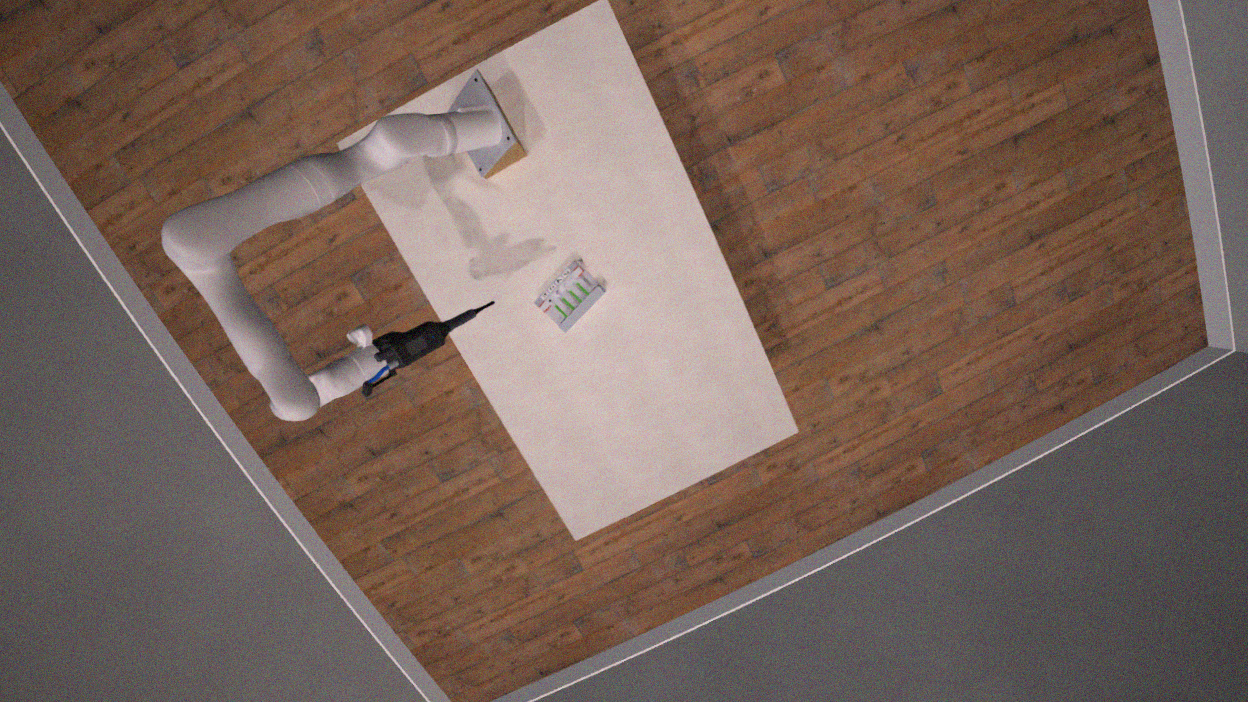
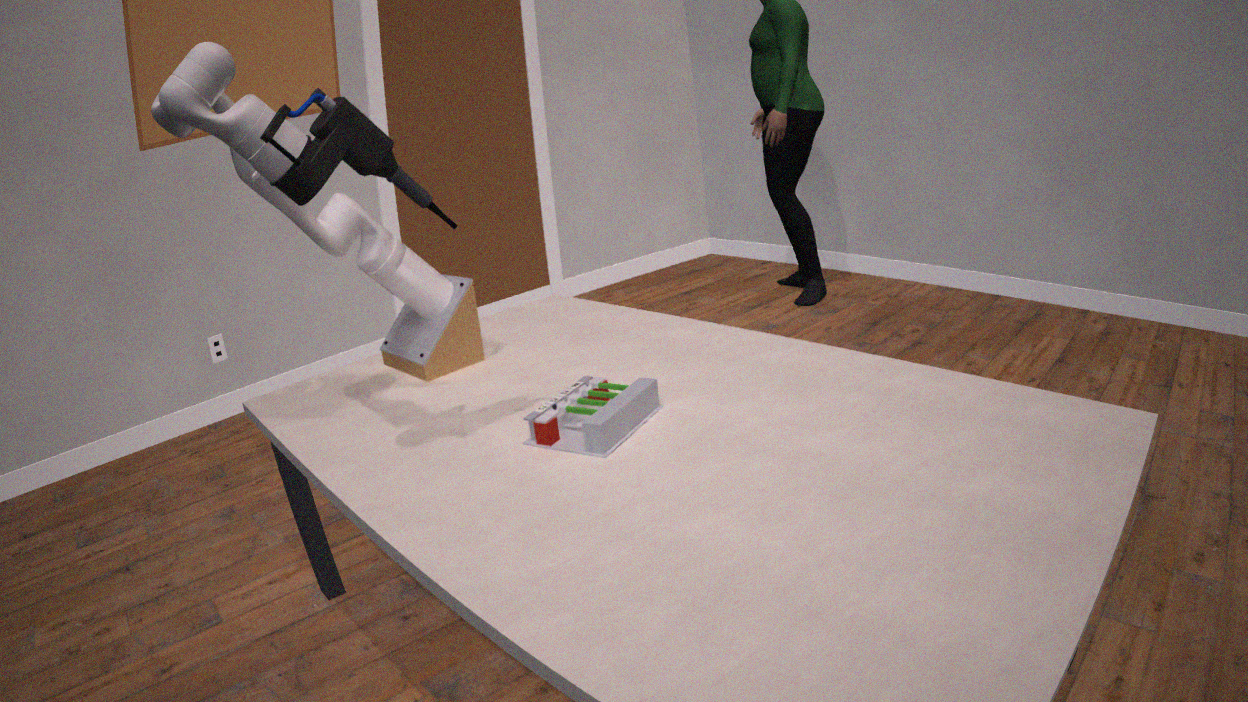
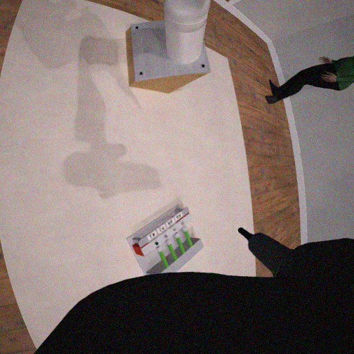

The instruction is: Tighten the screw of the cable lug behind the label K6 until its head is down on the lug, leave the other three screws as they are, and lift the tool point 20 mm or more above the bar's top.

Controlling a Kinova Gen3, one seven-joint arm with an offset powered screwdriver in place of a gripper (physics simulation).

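Seen in the pictures: hand, its tool point: (image 1: pixel 494 301) (image 2: pixel 456 228); arm's base, origin of its link: (image 1: pixel 489 127) (image 2: pixel 437 300).
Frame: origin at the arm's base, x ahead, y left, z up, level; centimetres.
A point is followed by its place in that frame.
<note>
The screwdriver (image 1: pixel 493 302) @(z 20.5, x 43.3, y -13.1 cm) (image 2: pixel 455 227) @(z 20.1, x 43.6, y -13.3 cm) (image 3: pixel 241 230) on the arm has no fingers. Its thin dark bit points obliquely down, high above the table and apart from the terminal unit (image 1: pixel 548 316) @(z -12.8, x 53.6, y -7.2 cm) (image 2: pixel 567 449) @(z -12.8, x 54.9, y -6.5 cm) (image 3: pixel 144 262). The unit has a strip of white labels (image 3: pixel 165 226), green wires (image 1: pixel 573 302) (image 2: pixel 587 402) @(z -8.4, x 51.7, y 0.0 cm) (image 3: pixel 171 252) in a row, a red block (image 2: pixel 547 431) @(z -10.4, x 51.9, y -7.6 cm) (image 3: pixel 137 249) at one end and a grey trough (image 2: pixel 621 417) @(z -9.6, x 57.9, y 1.4 cm). The label letters are too blurred to tell which is K6. A small dark spot (image 3: pixel 156 243) shows by the leftmost label; screw heights cannot be told.
The unit stands on the pale table (image 1: pixel 654 366) @(z -13.0, x 82.2, y 18.7 cm) (image 2: pixel 829 506) @(z -13.1, x 93.2, y 5.1 cm) (image 3: pixel 40 210). The arm's wedge-shaped base (image 1: pixel 470 92) @(z 0.0, x -9.7, y -1.3 cm) (image 2: pixel 458 336) @(z -6.5, x 7.5, y 0.3 cm) (image 3: pixel 145 55) stands near one table end. A person in a green top (image 2: pixel 785 61) (image 3: pixel 346 75) stands on the floor beyond the table.
</note>
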